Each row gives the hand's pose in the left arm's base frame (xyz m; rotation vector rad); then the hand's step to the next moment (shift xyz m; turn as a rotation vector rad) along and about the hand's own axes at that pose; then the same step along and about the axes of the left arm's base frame.
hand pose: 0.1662 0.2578 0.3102 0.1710 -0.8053 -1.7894
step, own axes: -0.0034 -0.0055 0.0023 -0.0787 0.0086 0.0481
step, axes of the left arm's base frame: -0.0042 0.0049 -0.0024 0.0131 0.0894 0.0205
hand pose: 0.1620 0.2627 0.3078 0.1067 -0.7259 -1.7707
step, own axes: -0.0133 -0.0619 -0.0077 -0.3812 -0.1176 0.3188
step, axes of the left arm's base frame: -0.0443 0.0178 -0.0423 -0.1068 0.4920 0.0854
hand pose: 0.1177 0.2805 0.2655 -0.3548 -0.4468 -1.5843
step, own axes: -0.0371 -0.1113 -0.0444 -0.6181 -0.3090 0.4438
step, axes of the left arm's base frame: -0.1067 0.0146 -0.0643 -0.2880 0.7662 0.0666
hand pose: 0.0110 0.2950 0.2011 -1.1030 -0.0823 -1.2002
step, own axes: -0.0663 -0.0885 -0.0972 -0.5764 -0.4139 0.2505
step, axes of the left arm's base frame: -0.1426 -0.0179 -0.0319 -0.4433 0.6053 0.0583
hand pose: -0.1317 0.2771 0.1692 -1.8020 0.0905 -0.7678
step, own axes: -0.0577 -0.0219 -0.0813 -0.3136 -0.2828 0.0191
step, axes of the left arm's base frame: -0.0958 -0.0345 0.0067 -0.3219 0.2544 0.1018
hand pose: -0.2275 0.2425 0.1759 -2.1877 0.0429 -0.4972
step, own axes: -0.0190 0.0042 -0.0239 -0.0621 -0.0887 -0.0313
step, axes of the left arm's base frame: -0.0256 -0.0168 0.0034 -0.0812 0.0442 0.0644
